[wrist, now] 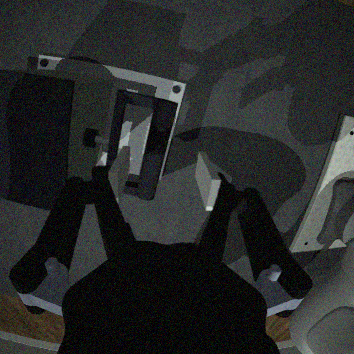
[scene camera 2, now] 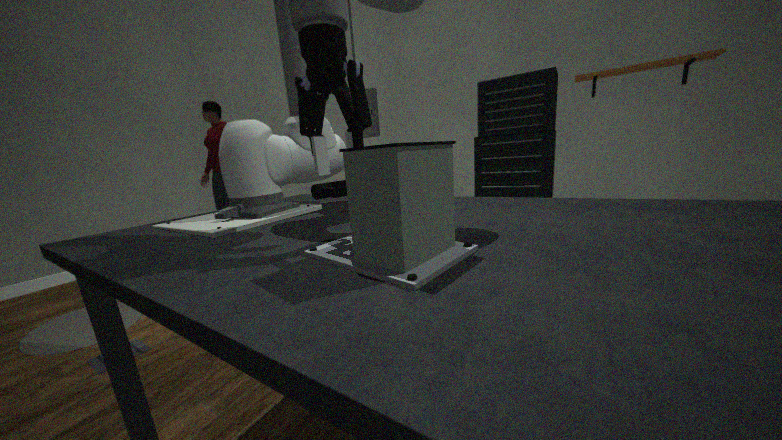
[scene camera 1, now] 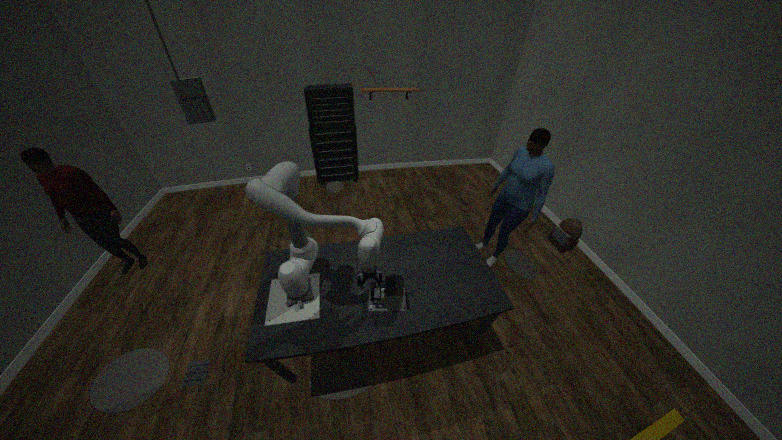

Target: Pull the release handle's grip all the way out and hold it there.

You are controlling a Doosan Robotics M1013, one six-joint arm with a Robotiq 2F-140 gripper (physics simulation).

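Note:
The release handle is a dark rectangular loop in the wrist view; its grip (wrist: 162, 125) is the thick black bar on the side away from the grey box (scene camera 2: 377, 207) (scene camera 1: 393, 285). In scene camera 2 a black cylinder (scene camera 2: 328, 189), seemingly the grip's end, sticks out left of the box. The box stands on a light base plate (scene camera 2: 444, 263) (wrist: 115, 72). My gripper (wrist: 163, 160) (scene camera 1: 373, 284) is part-open and empty, pointing down above the handle. In the wrist view its left pad overlaps the loop's lower left part, and its right pad is beyond the grip. One fingertip is hidden behind the box in scene camera 2.
A small black knob (wrist: 91, 137) sits on the box side of the loop. The arm's white mounting plate (scene camera 1: 276, 306) (scene camera 2: 191, 223) (wrist: 320, 200) lies on the dark table (scene camera 1: 437, 273) (scene camera 2: 574, 317). A person in blue (scene camera 1: 522, 180) stands by the table; one in red (scene camera 1: 82, 191) stands farther left.

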